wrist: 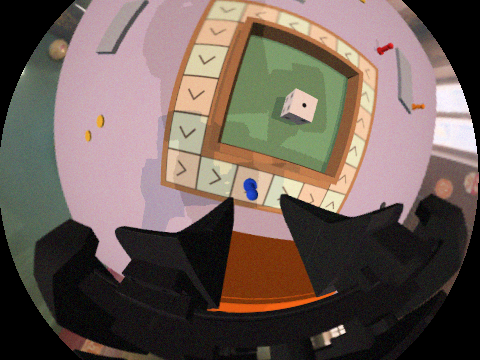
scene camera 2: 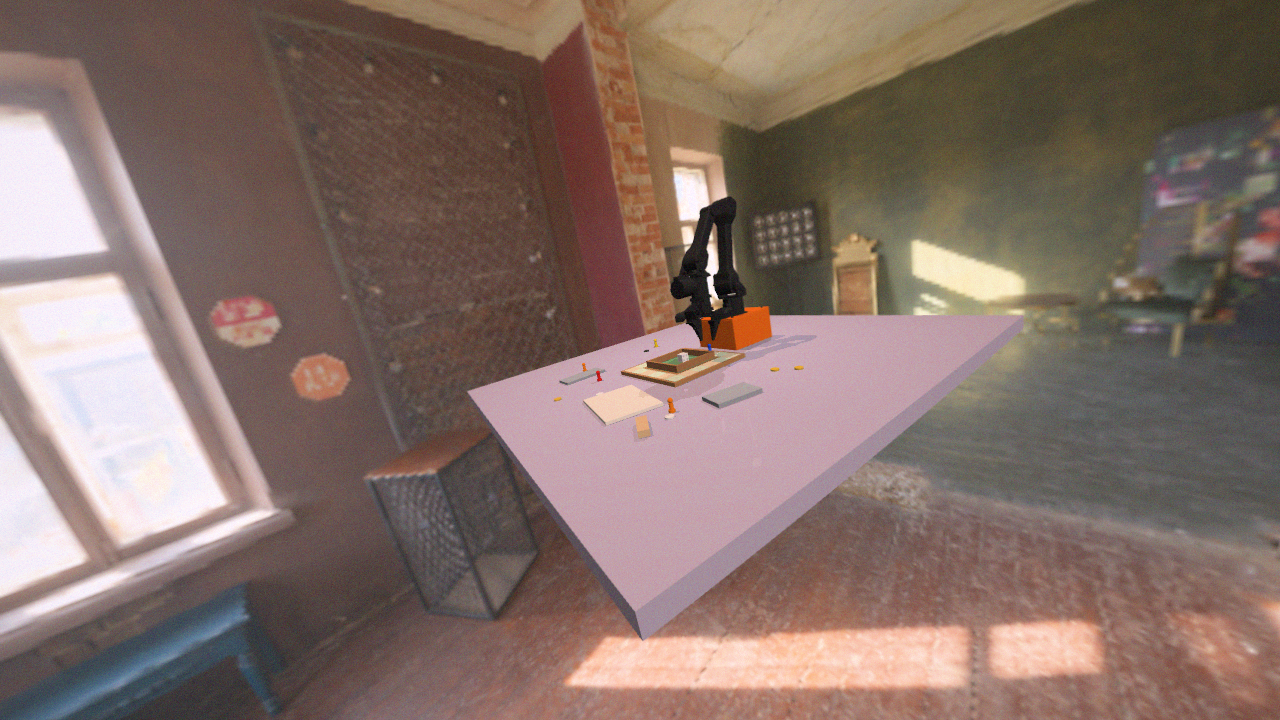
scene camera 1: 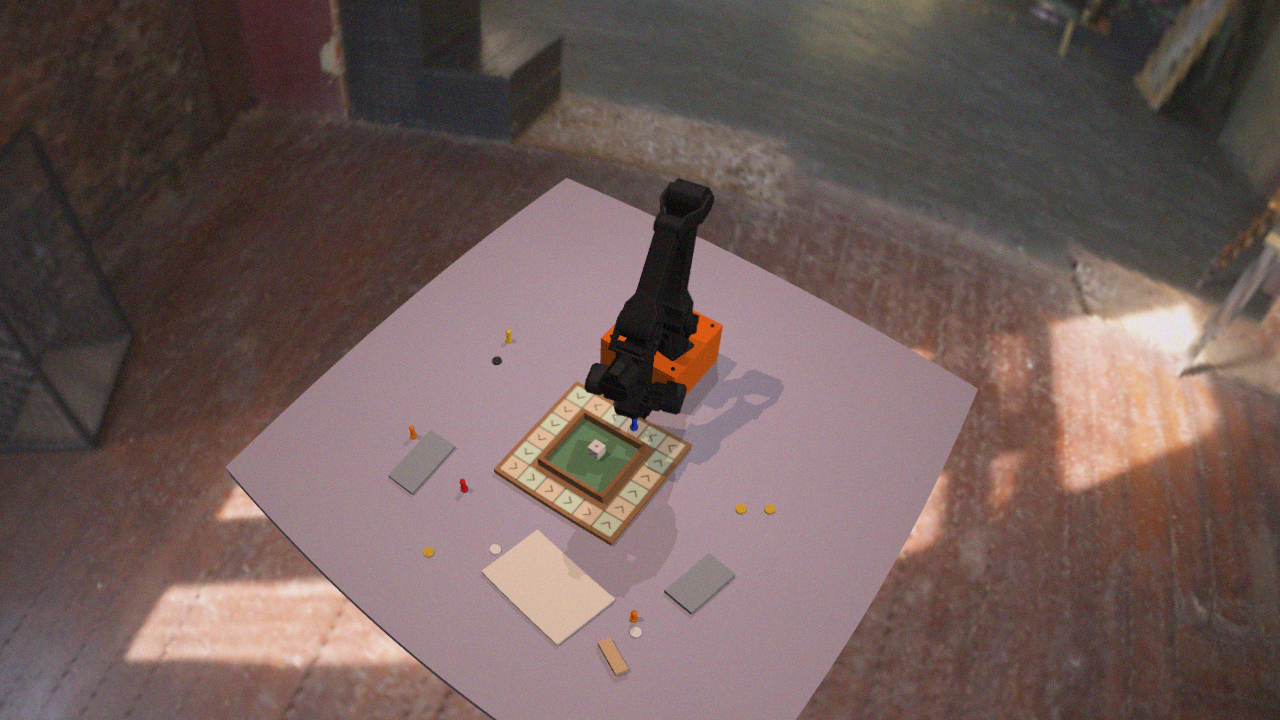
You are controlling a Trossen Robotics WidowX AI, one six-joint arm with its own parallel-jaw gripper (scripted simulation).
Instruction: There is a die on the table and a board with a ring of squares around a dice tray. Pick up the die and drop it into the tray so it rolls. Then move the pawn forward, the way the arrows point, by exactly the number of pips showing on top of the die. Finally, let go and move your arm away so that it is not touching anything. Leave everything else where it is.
Labels:
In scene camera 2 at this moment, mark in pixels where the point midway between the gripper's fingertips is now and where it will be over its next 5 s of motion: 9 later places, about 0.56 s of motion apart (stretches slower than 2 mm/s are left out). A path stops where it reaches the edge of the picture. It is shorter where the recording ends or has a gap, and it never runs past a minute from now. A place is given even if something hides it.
My gripper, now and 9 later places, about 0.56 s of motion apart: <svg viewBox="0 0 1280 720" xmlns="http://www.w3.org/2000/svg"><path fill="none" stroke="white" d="M707 340L708 348L709 350L705 339L702 315L697 332L698 343L699 348L699 339L695 315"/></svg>

